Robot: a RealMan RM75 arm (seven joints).
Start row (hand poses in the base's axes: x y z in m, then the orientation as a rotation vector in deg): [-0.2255 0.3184 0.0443 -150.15 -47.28 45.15]
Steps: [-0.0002 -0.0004 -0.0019 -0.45 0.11 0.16]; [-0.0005 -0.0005 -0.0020 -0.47 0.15 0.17]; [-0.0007 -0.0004 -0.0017 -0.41 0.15 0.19]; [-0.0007 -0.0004 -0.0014 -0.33 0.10 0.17]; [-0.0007 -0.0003 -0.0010 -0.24 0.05 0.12]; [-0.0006 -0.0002 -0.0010 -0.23 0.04 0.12]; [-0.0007 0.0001 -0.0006 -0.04 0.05 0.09]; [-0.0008 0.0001 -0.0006 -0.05 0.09 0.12]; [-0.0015 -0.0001 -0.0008 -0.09 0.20 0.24]
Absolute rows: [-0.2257 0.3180 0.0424 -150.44 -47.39 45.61]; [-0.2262 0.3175 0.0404 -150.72 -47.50 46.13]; [-0.2269 0.3171 0.0387 -150.94 -47.65 46.62]; [-0.2276 0.3167 0.0373 -151.13 -47.80 47.00]; [-0.2283 0.3164 0.0363 -151.28 -47.91 47.24]; [-0.2289 0.3162 0.0353 -151.43 -48.02 47.47]; [-0.2296 0.3163 0.0347 -151.41 -48.12 47.58]; [-0.2304 0.3164 0.0341 -151.37 -48.25 47.75]; [-0.2319 0.3163 0.0333 -151.27 -48.52 48.12]
